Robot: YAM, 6 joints.
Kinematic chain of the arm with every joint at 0, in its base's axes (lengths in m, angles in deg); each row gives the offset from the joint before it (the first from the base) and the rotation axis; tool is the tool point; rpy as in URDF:
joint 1: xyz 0 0 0.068 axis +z
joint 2: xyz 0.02 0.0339 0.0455 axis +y
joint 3: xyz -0.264 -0.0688 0 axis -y
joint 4: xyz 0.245 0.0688 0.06 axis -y
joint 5: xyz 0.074 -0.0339 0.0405 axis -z
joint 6: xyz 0.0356 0 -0.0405 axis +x
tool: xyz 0 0 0 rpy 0 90 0
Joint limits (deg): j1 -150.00..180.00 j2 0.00..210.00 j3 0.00..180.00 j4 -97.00..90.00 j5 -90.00..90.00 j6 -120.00..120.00
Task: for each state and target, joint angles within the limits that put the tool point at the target. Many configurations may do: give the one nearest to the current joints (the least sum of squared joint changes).
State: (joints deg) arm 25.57 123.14 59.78 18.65 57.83 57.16
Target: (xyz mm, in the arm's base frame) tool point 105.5 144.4 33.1
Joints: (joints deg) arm 63.78 106.49 18.62 5.48 60.10 57.16
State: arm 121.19 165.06 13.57 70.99 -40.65 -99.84
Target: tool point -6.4 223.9 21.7
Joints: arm 85.94 129.15 13.36 86.47 -38.69 -99.84
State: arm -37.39 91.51 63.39 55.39 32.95 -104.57
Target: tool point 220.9 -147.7 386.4
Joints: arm -29.42 70.57 48.32 58.54 34.47 -104.57
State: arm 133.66 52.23 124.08 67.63 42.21 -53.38
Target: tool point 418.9 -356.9 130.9
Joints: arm 137.08 3.01 151.06 80.45 42.12 -53.38
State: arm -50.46 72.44 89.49 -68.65 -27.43 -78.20
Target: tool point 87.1 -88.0 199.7
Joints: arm -52.02 66.31 39.80 -83.81 -24.02 -78.20
